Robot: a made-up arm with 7 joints.
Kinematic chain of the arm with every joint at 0, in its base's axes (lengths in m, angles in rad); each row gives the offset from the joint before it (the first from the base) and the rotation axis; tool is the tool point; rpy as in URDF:
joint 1: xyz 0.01 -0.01 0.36 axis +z
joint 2: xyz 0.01 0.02 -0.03 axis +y
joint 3: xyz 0 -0.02 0.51 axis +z
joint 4: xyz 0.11 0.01 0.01 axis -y
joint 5: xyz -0.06 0 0.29 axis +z
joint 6: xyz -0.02 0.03 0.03 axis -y
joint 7: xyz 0.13 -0.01 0 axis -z
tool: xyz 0.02 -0.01 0.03 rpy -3.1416 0 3.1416
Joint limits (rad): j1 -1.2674..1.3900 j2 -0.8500..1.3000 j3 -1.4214..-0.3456 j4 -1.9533..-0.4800 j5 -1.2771..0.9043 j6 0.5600..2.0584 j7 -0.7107..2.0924
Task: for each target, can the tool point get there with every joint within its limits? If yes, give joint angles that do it. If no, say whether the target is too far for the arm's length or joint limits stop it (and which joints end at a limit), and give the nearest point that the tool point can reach.
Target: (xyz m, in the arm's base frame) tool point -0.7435 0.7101 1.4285
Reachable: no: too far | nearest point -0.4918 0.4695 1.0652 | short by 0.503 m
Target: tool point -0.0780 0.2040 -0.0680
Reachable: no: joint limits stop it (at a limit: joint 1, joint 2, joint 3, joint 4, joint 6, joint 7) | nearest point 0.2020 0.4338 -0.0503 | short by 0.363 m
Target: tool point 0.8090 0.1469 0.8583
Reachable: yes | joints 0.4114 0.5837 -0.5230 -0.8913 -0.6265 1.4659 1.2111
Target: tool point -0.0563 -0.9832 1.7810
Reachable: no: too far | nearest point -0.0275 -0.5821 1.1770 | short by 0.726 m
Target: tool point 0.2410 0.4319 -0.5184
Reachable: no: joint limits stop it (at a limit: joint 2, joint 3, joint 4, joint 5) | nearest point 0.2676 0.4827 -0.1023 | short by 0.420 m
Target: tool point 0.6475 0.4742 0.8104
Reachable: yes | joints 1.1030 0.5436 -0.8050 -1.0716 -0.1743 1.1112 0.0439
